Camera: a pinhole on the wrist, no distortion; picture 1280 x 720 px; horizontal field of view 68.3 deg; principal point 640.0 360.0 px. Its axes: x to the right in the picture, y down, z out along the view. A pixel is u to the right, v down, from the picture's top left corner.
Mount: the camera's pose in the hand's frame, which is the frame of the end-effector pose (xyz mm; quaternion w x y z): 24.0 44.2 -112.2 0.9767 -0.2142 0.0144 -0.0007
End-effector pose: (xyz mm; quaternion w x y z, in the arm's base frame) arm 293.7 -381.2 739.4 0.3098 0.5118 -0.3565 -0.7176
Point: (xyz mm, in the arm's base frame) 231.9 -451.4 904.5
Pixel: 472 500
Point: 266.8 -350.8 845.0
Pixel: 48 79
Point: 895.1 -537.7 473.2
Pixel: behind the camera
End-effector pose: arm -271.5 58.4 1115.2 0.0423 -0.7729 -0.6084 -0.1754
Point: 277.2 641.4 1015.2
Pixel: outside the picture
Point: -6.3 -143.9 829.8
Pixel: 63 449
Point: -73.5 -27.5 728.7
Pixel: 247 156
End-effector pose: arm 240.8 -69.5 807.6 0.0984 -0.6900 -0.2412 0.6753
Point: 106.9 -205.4 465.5
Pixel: 1193 524
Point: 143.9 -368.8 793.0
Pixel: 180 575
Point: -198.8 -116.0 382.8
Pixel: 1169 116
